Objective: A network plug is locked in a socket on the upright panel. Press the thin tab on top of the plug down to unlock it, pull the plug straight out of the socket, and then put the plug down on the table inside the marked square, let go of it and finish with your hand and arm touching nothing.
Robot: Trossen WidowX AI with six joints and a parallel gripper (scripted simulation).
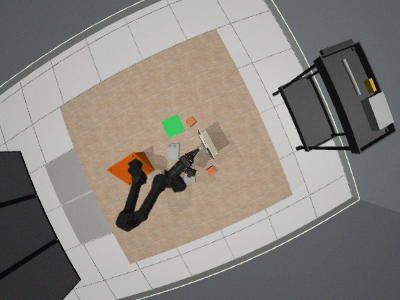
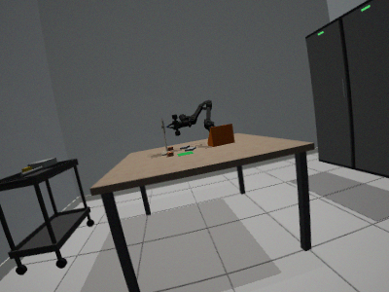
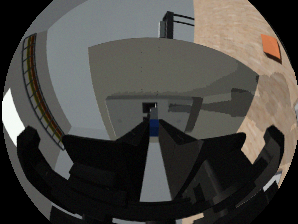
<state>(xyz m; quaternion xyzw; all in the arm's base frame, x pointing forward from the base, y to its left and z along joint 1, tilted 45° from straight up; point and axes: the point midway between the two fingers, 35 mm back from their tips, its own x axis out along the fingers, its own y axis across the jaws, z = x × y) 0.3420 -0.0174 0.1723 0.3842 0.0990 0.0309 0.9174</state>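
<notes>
Now: gripper tip 70 mm past the green marked square, 220 mm to the right of it and 230 mm above it. The rest, counted from my gripper tip: blue network plug (right at my gripper tip); upright panel (50 mm ahead, 10 mm to the left, 90 mm below).
</notes>
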